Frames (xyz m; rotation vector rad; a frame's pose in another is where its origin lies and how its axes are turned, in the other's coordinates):
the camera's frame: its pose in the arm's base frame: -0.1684 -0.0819 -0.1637 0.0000 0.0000 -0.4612
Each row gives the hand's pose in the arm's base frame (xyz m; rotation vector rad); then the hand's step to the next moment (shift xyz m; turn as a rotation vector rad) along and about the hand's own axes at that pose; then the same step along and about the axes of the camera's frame.
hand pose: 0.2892 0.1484 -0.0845 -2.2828 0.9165 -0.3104
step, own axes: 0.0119 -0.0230 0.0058 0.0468 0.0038 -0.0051
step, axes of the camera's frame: 0.0178 0.0168 0.0103 0.0430 -0.0195 0.0004
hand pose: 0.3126 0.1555 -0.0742 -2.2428 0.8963 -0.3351
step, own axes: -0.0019 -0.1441 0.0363 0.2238 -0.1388 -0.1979
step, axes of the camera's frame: 0.0368 0.1246 0.0721 0.2078 -0.0984 0.2360
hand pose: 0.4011 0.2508 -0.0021 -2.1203 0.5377 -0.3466
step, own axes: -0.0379 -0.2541 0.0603 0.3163 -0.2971 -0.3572
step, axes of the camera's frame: -0.0343 0.1950 0.1744 0.2874 -0.1460 0.4604
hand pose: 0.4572 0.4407 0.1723 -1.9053 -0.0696 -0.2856
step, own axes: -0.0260 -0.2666 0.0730 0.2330 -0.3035 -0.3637
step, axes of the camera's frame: -0.1291 0.1181 0.2156 0.2114 -0.1797 0.4491
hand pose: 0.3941 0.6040 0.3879 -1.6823 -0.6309 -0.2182
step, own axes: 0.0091 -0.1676 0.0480 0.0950 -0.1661 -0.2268
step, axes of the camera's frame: -0.1076 0.0168 0.1365 0.1124 -0.1399 0.2363
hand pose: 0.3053 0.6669 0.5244 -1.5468 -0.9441 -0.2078
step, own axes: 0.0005 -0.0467 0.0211 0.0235 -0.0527 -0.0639
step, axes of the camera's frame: -0.0412 -0.0036 0.0303 0.0271 -0.0438 0.0690
